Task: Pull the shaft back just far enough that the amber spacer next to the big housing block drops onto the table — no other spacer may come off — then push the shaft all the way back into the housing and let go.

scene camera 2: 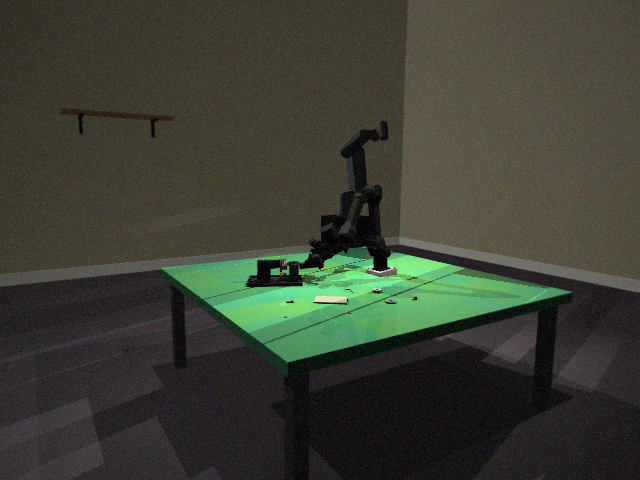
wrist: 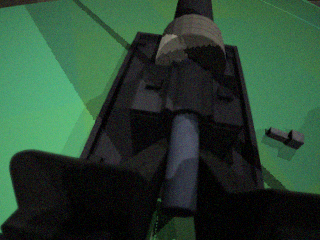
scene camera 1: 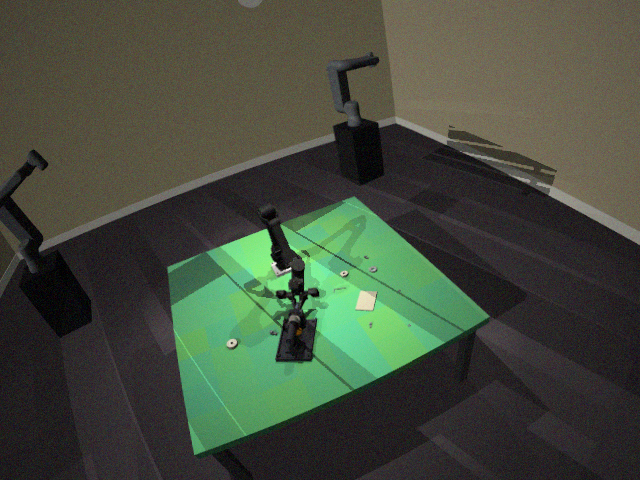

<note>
I see my gripper, a shaft and a housing block.
</note>
